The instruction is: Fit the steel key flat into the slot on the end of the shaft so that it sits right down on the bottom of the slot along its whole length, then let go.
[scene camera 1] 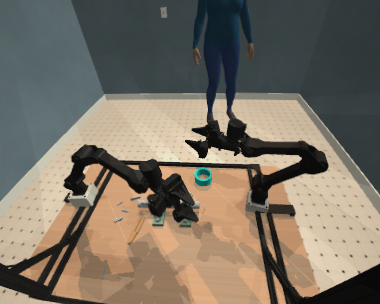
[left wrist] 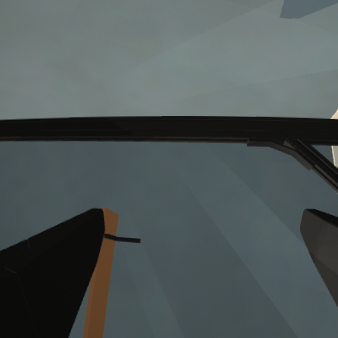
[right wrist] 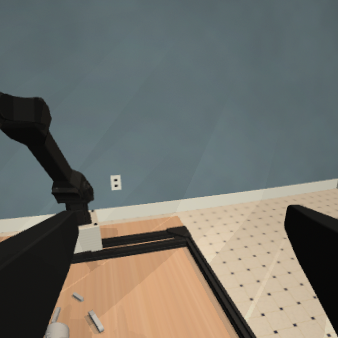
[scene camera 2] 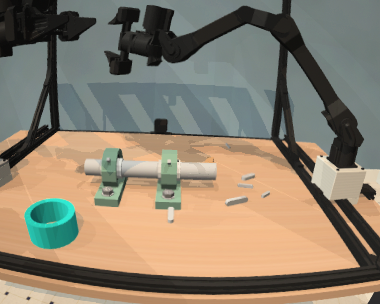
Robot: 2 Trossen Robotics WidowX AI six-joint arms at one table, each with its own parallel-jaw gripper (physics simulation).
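Places are measured from the left arm's base along level axes (x down, y ahead, z right), in centimetres.
Pixels of known places: left gripper, fingertip midpoint: (scene camera 1: 196, 213) (left wrist: 203, 219) (scene camera 2: 107, 37); right gripper, fingertip midpoint: (scene camera 1: 188, 135) (right wrist: 182, 218) (scene camera 2: 83, 19); left arm's base, link origin: (scene camera 1: 80, 190) (right wrist: 78, 219) (scene camera 2: 341, 162); right arm's base, link origin: (scene camera 1: 258, 198).
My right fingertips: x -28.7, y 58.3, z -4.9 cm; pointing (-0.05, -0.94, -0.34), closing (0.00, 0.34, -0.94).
For each thing: its middle in the pictures, then the offset to it from my right fingertips.
- light grey shaft, body centre: (scene camera 2: 149, 169) (scene camera 1: 168, 204) dx +33.2, dy -11.7, dz +12.1 cm
- larger key, body centre: (scene camera 2: 236, 200) (right wrist: 95, 320) dx +37.5, dy -31.1, dz +4.5 cm
- teal ring, body centre: (scene camera 2: 51, 222) (scene camera 1: 203, 176) dx +35.8, dy +6.9, dz -6.8 cm
- thin wooden tool, body centre: (scene camera 1: 135, 230) dx +37.5, dy -27.5, dz +23.1 cm
A light grey shaft (scene camera 1: 143, 204) (scene camera 2: 140, 169) (right wrist: 59, 331) lies level through two green bearing blocks; its slot cannot be made out. Several small grey keys lie loose: a larger key (scene camera 2: 236, 200) (right wrist: 95, 321), small keys (scene camera 2: 248, 176) (scene camera 2: 245, 185) (scene camera 2: 265, 194) beyond the shaft's right end in scene camera 2, and a key (scene camera 2: 171, 214) in front of a block. Which is the task's key is unclear. My left gripper (scene camera 1: 195, 210) (scene camera 2: 109, 38) (left wrist: 203, 219) is open and empty, high above the shaft. My right gripper (scene camera 1: 190, 136) (right wrist: 182, 218) is open, empty and raised, away from the keys.
The green bearing blocks (scene camera 2: 112, 172) (scene camera 2: 169, 172) stand on the table. A teal ring (scene camera 1: 203, 183) (scene camera 2: 52, 235) stands at the left front in scene camera 2. A thin wooden tool (scene camera 1: 136, 231) shows in scene camera 1. Black rails (scene camera 2: 190, 284) border the table.
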